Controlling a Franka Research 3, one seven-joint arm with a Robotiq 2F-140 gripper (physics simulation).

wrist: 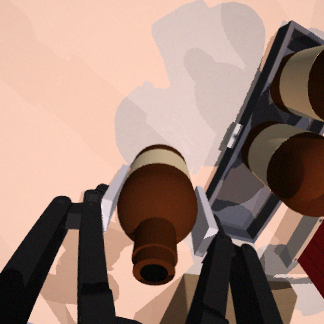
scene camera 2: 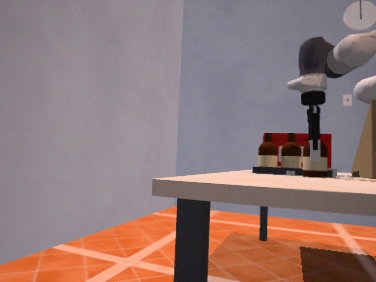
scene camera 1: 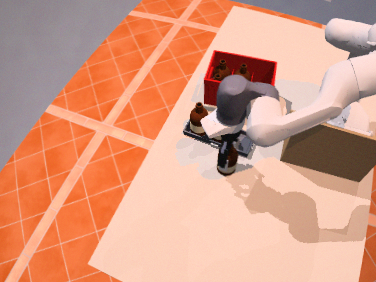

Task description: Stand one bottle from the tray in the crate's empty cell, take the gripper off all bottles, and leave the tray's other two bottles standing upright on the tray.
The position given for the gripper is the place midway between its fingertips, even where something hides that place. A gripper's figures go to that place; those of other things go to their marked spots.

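Labels:
Brown bottle [wrist: 156, 208] at 140 mm from the lens; the gripper [wrist: 159, 187] at 200 mm from the lens.

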